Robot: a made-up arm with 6 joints. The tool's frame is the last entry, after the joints. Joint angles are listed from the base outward.
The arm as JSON. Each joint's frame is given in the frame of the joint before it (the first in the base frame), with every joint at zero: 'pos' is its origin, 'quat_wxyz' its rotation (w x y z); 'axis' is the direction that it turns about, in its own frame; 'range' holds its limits. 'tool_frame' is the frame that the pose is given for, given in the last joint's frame.
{
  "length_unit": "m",
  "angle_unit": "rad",
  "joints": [
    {
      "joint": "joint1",
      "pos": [
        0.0,
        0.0,
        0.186
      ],
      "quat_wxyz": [
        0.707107,
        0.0,
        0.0,
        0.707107
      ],
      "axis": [
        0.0,
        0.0,
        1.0
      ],
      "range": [
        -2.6,
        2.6
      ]
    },
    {
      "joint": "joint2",
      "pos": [
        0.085,
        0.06,
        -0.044
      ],
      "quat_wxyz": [
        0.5,
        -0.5,
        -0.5,
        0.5
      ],
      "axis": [
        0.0,
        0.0,
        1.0
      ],
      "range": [
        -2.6,
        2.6
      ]
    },
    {
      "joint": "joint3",
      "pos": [
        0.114,
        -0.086,
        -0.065
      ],
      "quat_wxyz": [
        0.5,
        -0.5,
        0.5,
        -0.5
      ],
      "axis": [
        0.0,
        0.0,
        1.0
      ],
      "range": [
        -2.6,
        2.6
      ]
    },
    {
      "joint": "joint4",
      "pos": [
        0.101,
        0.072,
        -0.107
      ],
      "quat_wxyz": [
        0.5,
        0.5,
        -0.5,
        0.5
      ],
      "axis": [
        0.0,
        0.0,
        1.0
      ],
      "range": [
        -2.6,
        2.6
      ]
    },
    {
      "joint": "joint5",
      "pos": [
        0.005,
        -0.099,
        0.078
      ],
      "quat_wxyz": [
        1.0,
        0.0,
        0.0,
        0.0
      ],
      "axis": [
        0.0,
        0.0,
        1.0
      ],
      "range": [
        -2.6,
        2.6
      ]
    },
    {
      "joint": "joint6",
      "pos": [
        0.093,
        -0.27,
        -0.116
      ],
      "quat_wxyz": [
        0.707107,
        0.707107,
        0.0,
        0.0
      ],
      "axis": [
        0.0,
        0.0,
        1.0
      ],
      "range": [
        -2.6,
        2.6
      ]
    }
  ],
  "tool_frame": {
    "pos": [
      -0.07,
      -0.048,
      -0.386
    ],
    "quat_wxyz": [
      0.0,
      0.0,
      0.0,
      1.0
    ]
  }
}
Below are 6 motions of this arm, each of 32 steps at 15 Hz.
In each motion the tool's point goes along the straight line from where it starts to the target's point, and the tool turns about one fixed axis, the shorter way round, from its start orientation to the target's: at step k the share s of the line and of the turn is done. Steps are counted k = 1, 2, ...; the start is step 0. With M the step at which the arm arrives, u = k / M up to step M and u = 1 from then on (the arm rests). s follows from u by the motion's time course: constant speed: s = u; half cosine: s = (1 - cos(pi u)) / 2; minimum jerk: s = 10 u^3 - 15 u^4 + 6 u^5.
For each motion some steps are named. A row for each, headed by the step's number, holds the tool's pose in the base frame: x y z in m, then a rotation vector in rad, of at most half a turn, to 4 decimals.
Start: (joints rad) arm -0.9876 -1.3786 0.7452 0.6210 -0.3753 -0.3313
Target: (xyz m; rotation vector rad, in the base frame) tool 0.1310 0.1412 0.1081 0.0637 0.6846 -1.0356
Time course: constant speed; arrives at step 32
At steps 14, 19, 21, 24, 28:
14: 0.1850 0.1649 0.1601 -0.0643 0.9799 -0.7934
19: 0.1700 0.1583 0.1456 -0.0287 0.8998 -0.8631
21: 0.1640 0.1557 0.1399 -0.0144 0.8674 -0.8904
24: 0.1550 0.1517 0.1312 0.0069 0.8183 -0.9309
28: 0.1430 0.1465 0.1197 0.0353 0.7519 -0.9839

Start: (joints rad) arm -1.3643 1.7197 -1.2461 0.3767 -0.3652 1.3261
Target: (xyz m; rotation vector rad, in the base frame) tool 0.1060 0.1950 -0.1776 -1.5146 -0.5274 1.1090
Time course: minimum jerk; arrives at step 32
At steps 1, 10, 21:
1: 0.0717 0.3428 -0.0684 -1.2318 -1.2195 1.0241
10: 0.0779 0.3162 -0.0880 -1.2911 -1.0992 1.0457
21: 0.0983 0.2283 -0.1530 -1.4609 -0.6880 1.0974

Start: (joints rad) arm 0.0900 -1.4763 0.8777 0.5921 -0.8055 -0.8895
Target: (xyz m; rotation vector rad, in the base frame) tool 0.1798 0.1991 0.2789 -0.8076 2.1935 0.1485
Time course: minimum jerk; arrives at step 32
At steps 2, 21, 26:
2: -0.0283 0.2566 0.2500 -1.4095 0.9931 -0.0061
21: 0.1327 0.2121 0.2724 -0.9836 1.9376 0.1122
26: 0.1696 0.2019 0.2775 -0.8478 2.1392 0.1406

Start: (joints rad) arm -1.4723 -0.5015 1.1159 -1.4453 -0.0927 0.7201
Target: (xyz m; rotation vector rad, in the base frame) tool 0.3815 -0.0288 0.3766 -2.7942 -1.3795 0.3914
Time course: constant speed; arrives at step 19
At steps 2, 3, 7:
2: 0.3905 0.1094 0.1749 1.3235 1.9312 -1.0274
3: 0.3900 0.1013 0.1868 1.4155 1.9200 -1.0030
7: 0.3879 0.0688 0.2342 1.7802 1.8505 -0.8897

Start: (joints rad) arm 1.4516 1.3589 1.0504 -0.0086 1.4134 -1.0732
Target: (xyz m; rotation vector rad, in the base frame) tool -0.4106 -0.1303 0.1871 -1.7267 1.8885 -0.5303
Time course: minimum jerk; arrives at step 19
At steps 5, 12, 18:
5: -0.3502 -0.1054 0.2534 1.9486 -2.1739 0.1798
12: -0.3925 -0.1228 0.2070 -1.8829 2.0721 -0.4528
18: -0.4105 -0.1303 0.1872 -1.7275 1.8894 -0.5299

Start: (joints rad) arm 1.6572 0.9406 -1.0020 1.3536 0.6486 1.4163
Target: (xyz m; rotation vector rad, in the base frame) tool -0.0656 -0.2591 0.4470 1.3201 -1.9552 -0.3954
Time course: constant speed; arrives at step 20
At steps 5, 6, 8, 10, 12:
5: -0.1574 -0.2615 0.3704 1.3929 -2.1688 0.0549
6: -0.1512 -0.2614 0.3755 1.3893 -2.1562 0.0235
8: -0.1390 -0.2610 0.3857 1.3815 -2.1302 -0.0387
10: -0.1268 -0.2607 0.3960 1.3730 -2.1033 -0.1002
12: -0.1145 -0.2604 0.4062 1.3638 -2.0754 -0.1608

